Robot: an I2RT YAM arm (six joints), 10 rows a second.
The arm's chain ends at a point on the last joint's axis. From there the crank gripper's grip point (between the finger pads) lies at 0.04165 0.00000 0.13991 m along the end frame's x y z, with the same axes.
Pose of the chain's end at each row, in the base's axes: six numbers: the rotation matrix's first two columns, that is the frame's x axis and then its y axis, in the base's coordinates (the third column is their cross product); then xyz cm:
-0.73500 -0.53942 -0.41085 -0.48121 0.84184 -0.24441 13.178 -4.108 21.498
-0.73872 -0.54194 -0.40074 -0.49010 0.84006 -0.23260 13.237 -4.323 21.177
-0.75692 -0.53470 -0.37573 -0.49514 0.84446 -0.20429 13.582 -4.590 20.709
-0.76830 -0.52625 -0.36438 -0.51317 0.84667 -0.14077 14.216 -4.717 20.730
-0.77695 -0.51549 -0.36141 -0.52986 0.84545 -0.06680 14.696 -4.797 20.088
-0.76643 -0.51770 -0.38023 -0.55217 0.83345 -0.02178 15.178 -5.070 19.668
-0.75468 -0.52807 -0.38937 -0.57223 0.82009 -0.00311 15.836 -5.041 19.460
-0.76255 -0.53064 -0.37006 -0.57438 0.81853 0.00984 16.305 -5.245 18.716
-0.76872 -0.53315 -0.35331 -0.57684 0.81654 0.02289 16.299 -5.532 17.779
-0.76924 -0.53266 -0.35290 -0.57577 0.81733 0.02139 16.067 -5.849 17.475
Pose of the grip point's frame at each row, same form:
-0.73500 -0.53942 -0.41085 -0.48121 0.84184 -0.24441 16.800 -6.102 7.498
-0.73872 -0.54194 -0.40074 -0.49010 0.84006 -0.23260 16.634 -6.236 7.109
-0.75692 -0.53470 -0.37573 -0.49514 0.84446 -0.20429 16.397 -6.378 6.497
-0.76830 -0.52625 -0.36438 -0.51317 0.84667 -0.14077 16.369 -5.806 6.333
-0.77695 -0.51549 -0.36141 -0.52986 0.84545 -0.06680 16.217 -4.991 5.571
-0.76643 -0.51770 -0.38023 -0.55217 0.83345 -0.02178 16.577 -4.522 5.148
-0.75468 -0.52807 -0.38937 -0.57223 0.82009 -0.00311 17.183 -4.156 4.951
-0.76255 -0.53064 -0.37006 -0.57438 0.81853 0.00984 17.294 -4.376 4.178
-0.76872 -0.53315 -0.35331 -0.57684 0.81654 0.02289 16.963 -4.655 3.223
-0.76924 -0.53266 -0.35290 -0.57577 0.81733 0.02139 16.739 -4.994 2.918

